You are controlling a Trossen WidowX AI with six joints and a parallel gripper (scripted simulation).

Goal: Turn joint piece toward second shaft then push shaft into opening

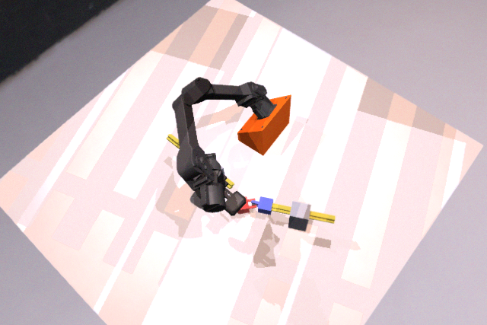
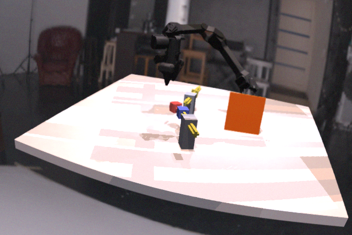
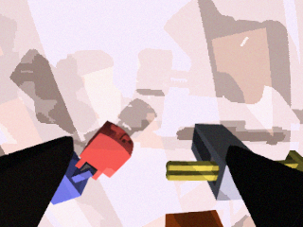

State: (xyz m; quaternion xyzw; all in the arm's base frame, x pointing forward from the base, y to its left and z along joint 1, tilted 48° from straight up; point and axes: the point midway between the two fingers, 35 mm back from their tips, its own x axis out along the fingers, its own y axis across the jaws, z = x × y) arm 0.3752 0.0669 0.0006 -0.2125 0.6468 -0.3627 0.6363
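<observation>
The red square joint piece is 40 mm behind my gripper tip, 50 mm to the left of it and 90 mm below it.
</observation>
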